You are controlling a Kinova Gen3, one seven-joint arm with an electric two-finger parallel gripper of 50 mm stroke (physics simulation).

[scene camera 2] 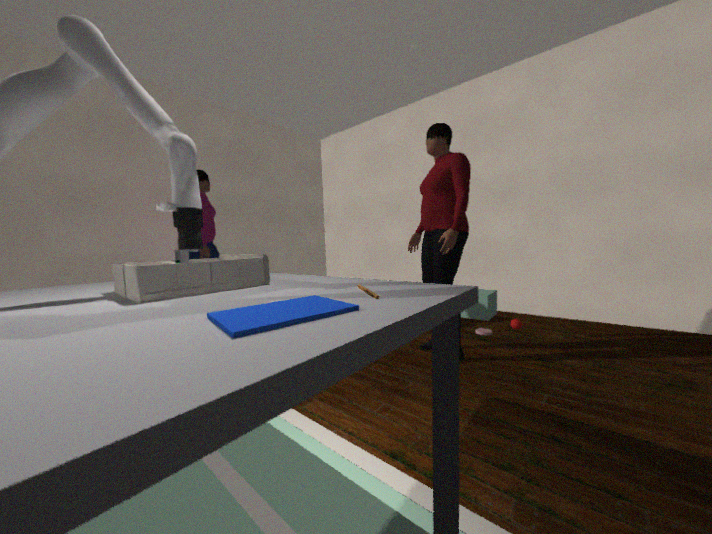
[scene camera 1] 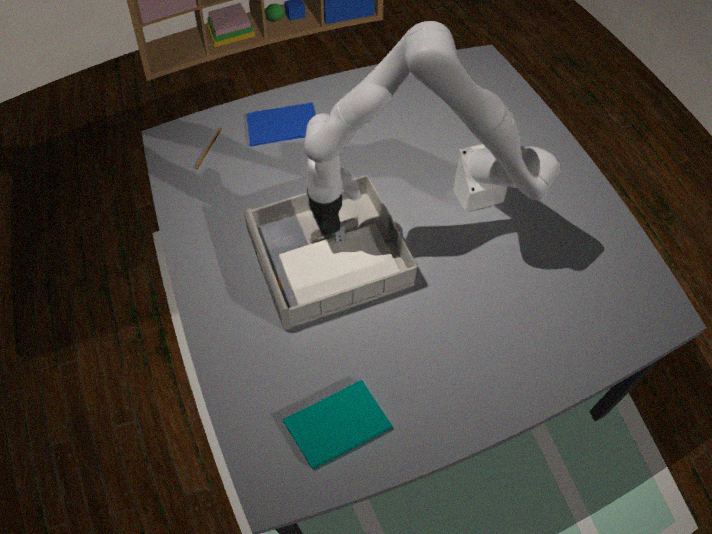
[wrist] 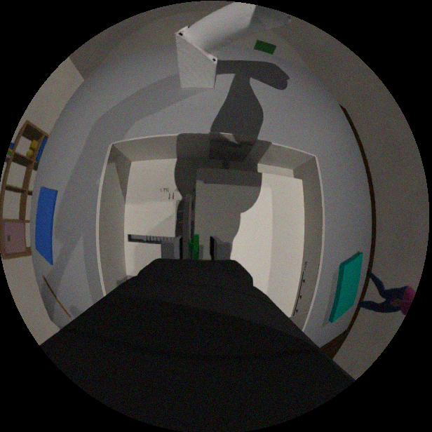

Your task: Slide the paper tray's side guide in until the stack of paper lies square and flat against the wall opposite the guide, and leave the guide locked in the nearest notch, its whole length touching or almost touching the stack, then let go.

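Frame: origin at the arm's base, x left, y ahead, z down, level; centimetres.
Where they show: gripper, fingertip midpoint: [scene camera 1: 336, 235]; arm's base, link origin: [scene camera 1: 483, 165].
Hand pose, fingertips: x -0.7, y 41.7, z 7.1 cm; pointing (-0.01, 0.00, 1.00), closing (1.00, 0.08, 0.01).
Note:
Things, the pixels of their centre, and the offset from my fingertips.
- pale paper tray, body centre: [scene camera 1: 327, 247] [scene camera 2: 192, 272] dy +3.4, dx +2.0, dz +0.5 cm
- white paper stack, body centre: [scene camera 1: 340, 269] dy +2.9, dx +8.0, dz +2.2 cm
- blue pad, body centre: [scene camera 2: 284, 311] [scene camera 1: 282, 123] dy -4.5, dx -49.1, dz +4.8 cm
- thin orange-brown stick, body centre: [scene camera 2: 366, 290] [scene camera 1: 208, 148] dy +19.1, dx -50.4, dz +4.9 cm
- teal pad, body centre: [scene camera 1: 337, 424] dy +20.4, dx +42.6, dz +4.3 cm
The pale paper tray [scene camera 1: 368, 292] [scene camera 2: 178, 280] [wrist: 111, 215] stands on the table. The white paper stack [scene camera 1: 322, 264] [wrist: 255, 240] lies in it, beside the grey side guide [wrist: 187, 215]. At most a thin gap shows between guide and stack. In the wrist view a pale band shows between the stack's top and the opposite wall; I cannot tell whether the stack touches that wall. My gripper [scene camera 1: 338, 235] [scene camera 2: 186, 255] [wrist: 197, 244] is open, pointing down, its fingers either side of the guide's green latch [wrist: 195, 245] without gripping it. The notched slot [wrist: 145, 238] shows left of the guide; its engagement is hidden.
A blue pad [scene camera 1: 278, 125] [scene camera 2: 281, 316] [wrist: 46, 225] and a thin orange-brown stick [scene camera 1: 208, 148] [scene camera 2: 368, 291] [wrist: 57, 297] lie outside the tray. A teal pad [scene camera 1: 338, 424] [wrist: 346, 286] lies on the opposite side. The tray's raised walls surround the gripper area.

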